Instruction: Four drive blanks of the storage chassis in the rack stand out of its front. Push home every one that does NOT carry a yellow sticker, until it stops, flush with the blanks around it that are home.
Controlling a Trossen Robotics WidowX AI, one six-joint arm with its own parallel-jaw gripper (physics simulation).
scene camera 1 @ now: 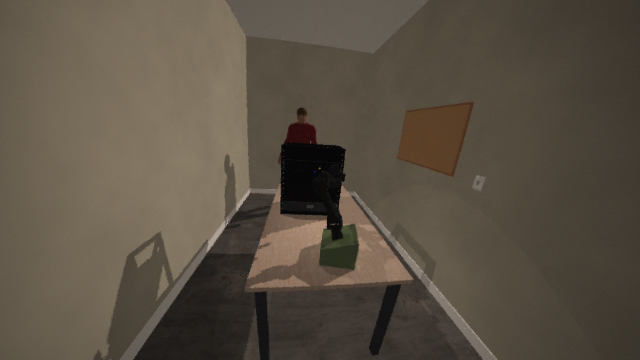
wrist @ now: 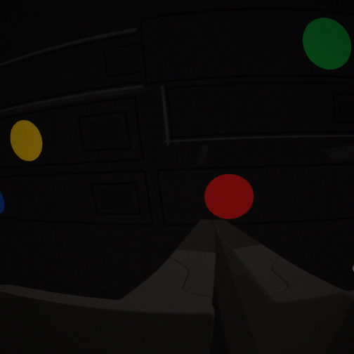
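Where they show: gripper, fingertip midpoint: [scene camera 1: 329,173]; arm's base, origin of the base link: [scene camera 1: 337,236].
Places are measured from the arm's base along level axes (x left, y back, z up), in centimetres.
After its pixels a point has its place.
Note:
In the wrist view, the dark front of the storage chassis fills the frame. A blank without a visible sticker [wrist: 250,114] at centre right shows lighter left and lower edges and stands out. The red-stickered blank [wrist: 290,195] is below it and the green-stickered blank [wrist: 225,47] above. The yellow-stickered blank [wrist: 60,137] is at left, above the blue-stickered blank [wrist: 45,197]. An upper-left blank [wrist: 75,62] has a lit top edge; its depth is unclear. My gripper [wrist: 210,231] is shut and empty, its tips just below the red sticker; contact cannot be told.
The black rack [scene camera 1: 283,185] {x 42.0, y -45.1, z 13.3 cm} stands on the wooden table [scene camera 1: 290,240] {x 29.5, y -10.8, z -13.7 cm}, partly hidden by my arm [scene camera 1: 331,207] {x 5.6, y 2.6, z 19.6 cm}. The arm rises from a green base block [scene camera 1: 339,252] {x -0.6, y 10.6, z -3.1 cm}. A person in red [scene camera 1: 301,133] stands behind the rack. Walls run along both sides.

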